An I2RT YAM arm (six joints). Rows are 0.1 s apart.
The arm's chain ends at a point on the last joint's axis. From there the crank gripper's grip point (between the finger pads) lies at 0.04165 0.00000 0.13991 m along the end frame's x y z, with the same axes.
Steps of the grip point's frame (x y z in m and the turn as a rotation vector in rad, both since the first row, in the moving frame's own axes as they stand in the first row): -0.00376 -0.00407 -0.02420 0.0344 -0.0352 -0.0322; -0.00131 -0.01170 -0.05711 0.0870 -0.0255 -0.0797; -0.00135 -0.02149 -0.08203 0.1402 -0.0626 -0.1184; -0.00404 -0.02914 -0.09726 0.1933 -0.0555 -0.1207; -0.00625 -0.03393 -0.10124 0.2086 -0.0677 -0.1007; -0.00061 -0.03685 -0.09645 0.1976 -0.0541 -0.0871; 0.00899 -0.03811 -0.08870 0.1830 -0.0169 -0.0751
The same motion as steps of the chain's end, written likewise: 0.00129 0.00203 -0.02547 0.0344 -0.0352 -0.0322; 0.00288 0.00366 -0.05745 0.0870 -0.0255 -0.0797; 0.00888 0.00257 -0.08263 0.1402 -0.0626 -0.1184; 0.00564 0.00239 -0.09625 0.1933 -0.0555 -0.1207; 0.00490 -0.00106 -0.10025 0.2086 -0.0677 -0.1007; 0.00831 -0.00594 -0.09540 0.1976 -0.0541 -0.0871; 0.01242 -0.00959 -0.08676 0.1830 -0.0169 -0.0751
